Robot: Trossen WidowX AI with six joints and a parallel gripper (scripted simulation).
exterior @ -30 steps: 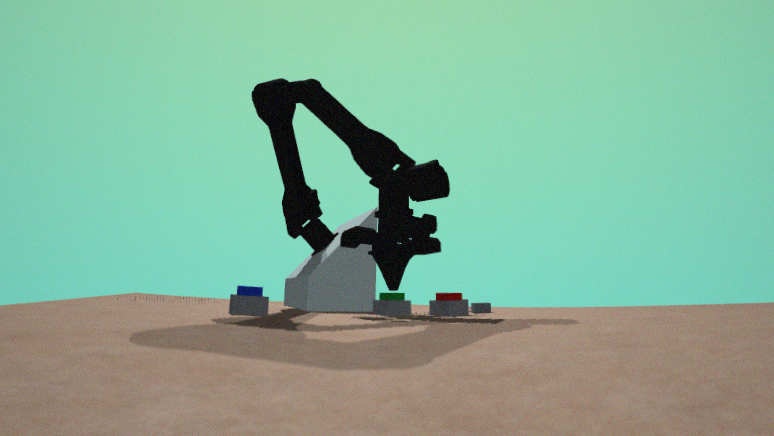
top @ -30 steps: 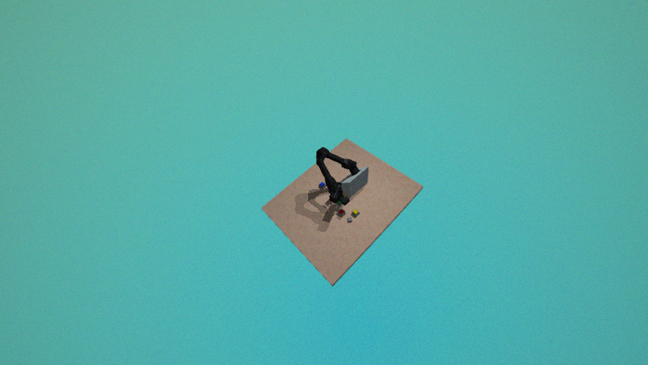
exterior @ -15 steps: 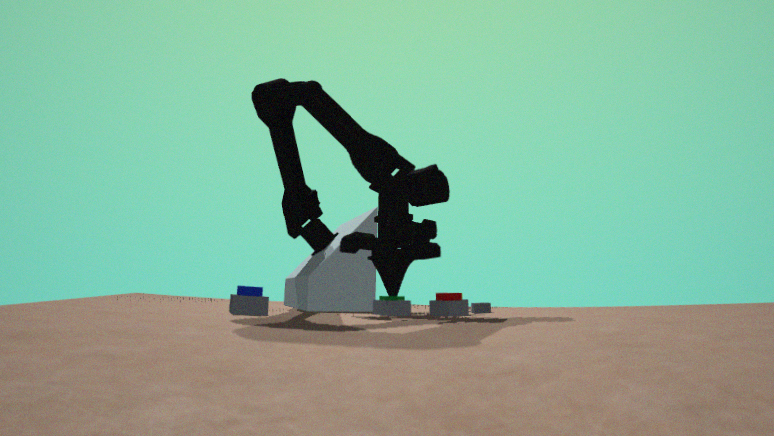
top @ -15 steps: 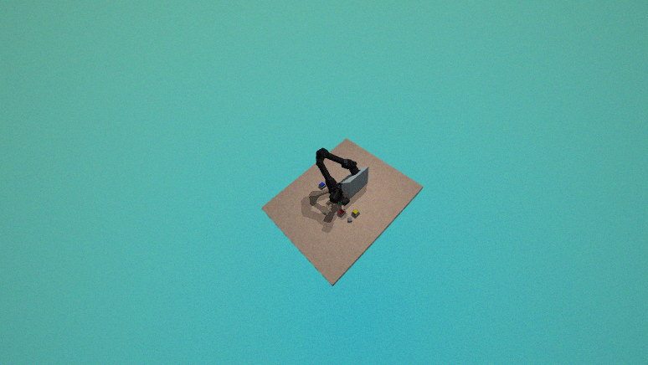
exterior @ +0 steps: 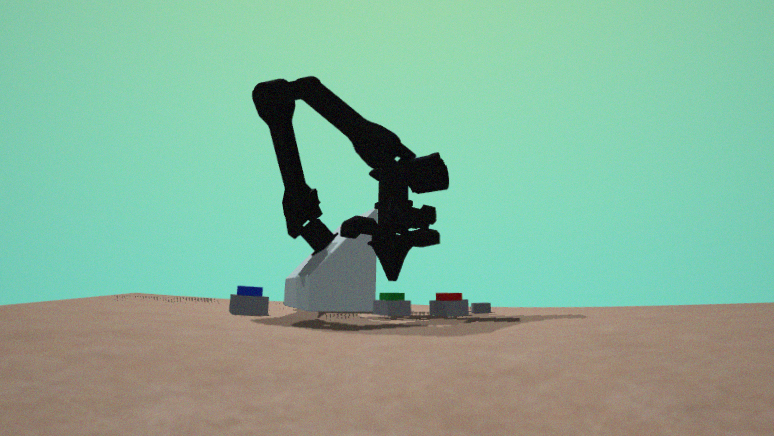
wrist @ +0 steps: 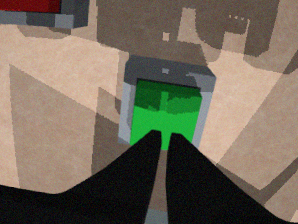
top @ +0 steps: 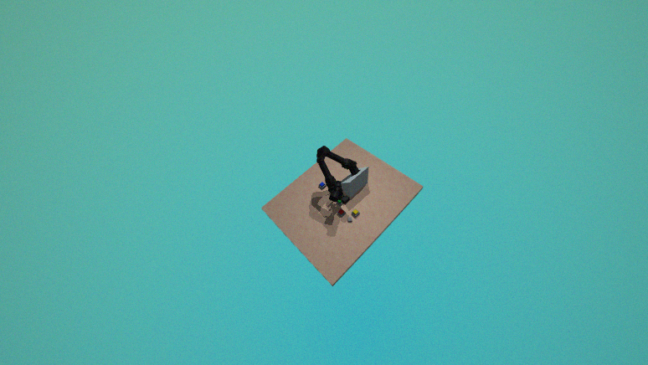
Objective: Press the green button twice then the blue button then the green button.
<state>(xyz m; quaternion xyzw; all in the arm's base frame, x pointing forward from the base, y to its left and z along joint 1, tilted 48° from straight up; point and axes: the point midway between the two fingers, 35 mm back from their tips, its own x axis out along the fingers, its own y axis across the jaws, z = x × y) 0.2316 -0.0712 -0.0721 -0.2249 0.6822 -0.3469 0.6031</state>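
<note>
Right now the green button is 30 mm below my gripper tip. The rest, counted from my gripper tip: grey block: 160 mm to the left, 80 mm ahead, 50 mm below; red button: 70 mm to the left, 70 mm ahead, 30 mm below; yellow button: 160 mm to the left, 30 mm below.
</note>
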